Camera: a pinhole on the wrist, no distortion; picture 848 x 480 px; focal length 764.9 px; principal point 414.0 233.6 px. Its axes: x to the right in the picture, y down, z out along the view. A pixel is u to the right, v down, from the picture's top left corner.
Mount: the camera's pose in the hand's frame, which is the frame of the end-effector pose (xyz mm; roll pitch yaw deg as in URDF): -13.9 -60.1 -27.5 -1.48 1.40 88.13
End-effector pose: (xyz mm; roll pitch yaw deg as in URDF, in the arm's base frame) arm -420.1 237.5 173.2 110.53 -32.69 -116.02
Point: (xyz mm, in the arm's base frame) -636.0 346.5 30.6
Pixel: 477.6 385.8
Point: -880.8 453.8 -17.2
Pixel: 506.1 329.0
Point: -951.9 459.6 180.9
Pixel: 730.8 163.0
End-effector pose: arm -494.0 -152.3 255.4 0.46 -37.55 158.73
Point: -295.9 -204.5 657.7
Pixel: 466.3 56.6
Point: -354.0 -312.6 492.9
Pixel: 765.4 205.0
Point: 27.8 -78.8 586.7
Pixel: 129.9 404.4
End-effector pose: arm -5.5 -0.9 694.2 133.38 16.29 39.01
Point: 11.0 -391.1 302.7
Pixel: 329.3 348.2
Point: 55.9 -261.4 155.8
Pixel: 166.2 135.2
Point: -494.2 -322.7 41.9
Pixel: outside the picture
